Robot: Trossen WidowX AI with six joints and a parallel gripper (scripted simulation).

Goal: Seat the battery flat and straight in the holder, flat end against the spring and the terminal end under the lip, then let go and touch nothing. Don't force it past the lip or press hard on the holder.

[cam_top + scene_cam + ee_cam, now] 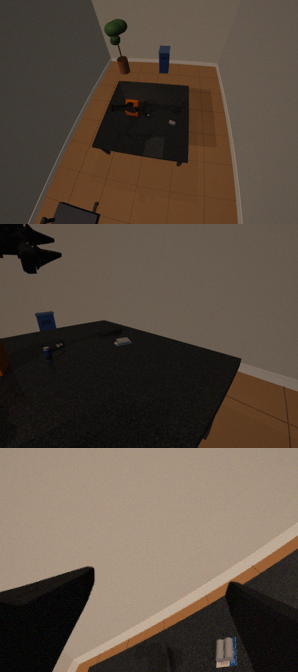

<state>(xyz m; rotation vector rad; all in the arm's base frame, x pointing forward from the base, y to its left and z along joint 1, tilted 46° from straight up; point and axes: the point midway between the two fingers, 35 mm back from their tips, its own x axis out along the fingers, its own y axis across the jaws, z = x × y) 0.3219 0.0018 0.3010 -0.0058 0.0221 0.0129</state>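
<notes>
Right now the battery is 38 cm below my gripper tip, 13 cm to the left of it and 9 cm behind it.
</notes>
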